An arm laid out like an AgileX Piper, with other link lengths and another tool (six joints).
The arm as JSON. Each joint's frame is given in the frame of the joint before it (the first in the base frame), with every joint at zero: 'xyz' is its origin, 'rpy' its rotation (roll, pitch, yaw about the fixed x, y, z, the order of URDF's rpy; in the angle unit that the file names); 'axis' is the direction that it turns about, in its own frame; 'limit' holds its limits. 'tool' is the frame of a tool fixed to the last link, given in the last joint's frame.
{
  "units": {
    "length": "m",
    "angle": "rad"
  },
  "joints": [
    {
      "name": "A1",
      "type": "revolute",
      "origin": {
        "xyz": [
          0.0,
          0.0,
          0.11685
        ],
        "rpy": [
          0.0,
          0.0,
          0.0
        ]
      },
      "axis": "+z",
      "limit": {
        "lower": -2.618,
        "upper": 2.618
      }
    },
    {
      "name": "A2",
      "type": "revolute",
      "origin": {
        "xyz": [
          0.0,
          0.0,
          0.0
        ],
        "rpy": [
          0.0,
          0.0,
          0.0
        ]
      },
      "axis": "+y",
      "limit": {
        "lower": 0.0,
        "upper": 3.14
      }
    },
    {
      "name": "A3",
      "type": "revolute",
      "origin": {
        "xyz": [
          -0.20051,
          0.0,
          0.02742
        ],
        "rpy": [
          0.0,
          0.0,
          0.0
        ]
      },
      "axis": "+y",
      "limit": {
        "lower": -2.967,
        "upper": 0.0
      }
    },
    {
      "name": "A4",
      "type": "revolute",
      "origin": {
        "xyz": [
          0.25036,
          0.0,
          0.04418
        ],
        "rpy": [
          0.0,
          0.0,
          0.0
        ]
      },
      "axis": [
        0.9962,
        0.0,
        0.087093
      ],
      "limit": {
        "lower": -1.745,
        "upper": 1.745
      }
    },
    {
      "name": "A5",
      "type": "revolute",
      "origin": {
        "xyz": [
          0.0,
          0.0,
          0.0
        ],
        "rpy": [
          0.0,
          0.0,
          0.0
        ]
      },
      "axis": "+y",
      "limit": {
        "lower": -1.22,
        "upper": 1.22
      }
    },
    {
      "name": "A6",
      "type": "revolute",
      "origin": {
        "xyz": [
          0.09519,
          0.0,
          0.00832
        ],
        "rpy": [
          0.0,
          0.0,
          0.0
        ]
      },
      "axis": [
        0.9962,
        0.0,
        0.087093
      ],
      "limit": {
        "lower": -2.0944,
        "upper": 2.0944
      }
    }
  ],
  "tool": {
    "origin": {
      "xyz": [
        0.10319,
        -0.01,
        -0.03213
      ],
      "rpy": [
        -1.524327,
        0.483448,
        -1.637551
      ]
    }
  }
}
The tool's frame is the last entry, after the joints.
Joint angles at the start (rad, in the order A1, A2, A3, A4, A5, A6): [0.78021 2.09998 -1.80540 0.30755 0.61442 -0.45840]
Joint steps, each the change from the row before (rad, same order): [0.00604 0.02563 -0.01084 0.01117 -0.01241 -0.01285]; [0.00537 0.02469 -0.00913 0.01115 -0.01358 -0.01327]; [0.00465 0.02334 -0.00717 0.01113 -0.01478 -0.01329]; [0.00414 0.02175 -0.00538 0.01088 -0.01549 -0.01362]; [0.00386 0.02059 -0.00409 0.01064 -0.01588 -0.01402]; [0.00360 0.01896 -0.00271 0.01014 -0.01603 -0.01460]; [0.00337 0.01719 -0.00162 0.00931 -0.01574 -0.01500]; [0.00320 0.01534 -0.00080 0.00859 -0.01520 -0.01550]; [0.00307 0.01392 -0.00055 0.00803 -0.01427 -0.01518]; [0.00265 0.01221 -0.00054 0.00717 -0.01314 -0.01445]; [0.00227 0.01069 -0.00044 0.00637 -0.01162 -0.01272]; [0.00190 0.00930 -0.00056 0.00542 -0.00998 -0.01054]
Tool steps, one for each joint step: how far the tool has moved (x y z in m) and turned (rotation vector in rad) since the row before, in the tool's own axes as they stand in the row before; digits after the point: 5 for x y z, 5 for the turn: [-0.00216 0.00304 0.00766 -0.00302 -0.00647 -0.00567]; [-0.00167 0.00316 0.00757 -0.00232 -0.00556 -0.00531]; [-0.00118 0.00322 0.00736 -0.00147 -0.00462 -0.00452]; [-0.00079 0.00323 0.00703 -0.00073 -0.00377 -0.00447]; [-0.00053 0.00329 0.00677 -0.00029 -0.00309 -0.00471]; [-0.00029 0.00324 0.00636 0.00030 -0.00239 -0.00543]; [-0.00010 0.00309 0.00585 0.00084 -0.00170 -0.00639]; [-0.00002 0.00285 0.00529 0.00145 -0.00125 -0.00748]; [-0.00002 0.00263 0.00480 0.00169 -0.00102 -0.00770]; [0.00006 0.00219 0.00418 0.00228 -0.00066 -0.00766]; [0.00009 0.00195 0.00363 0.00210 -0.00039 -0.00662]; [0.00011 0.00169 0.00311 0.00184 -0.00017 -0.00530]
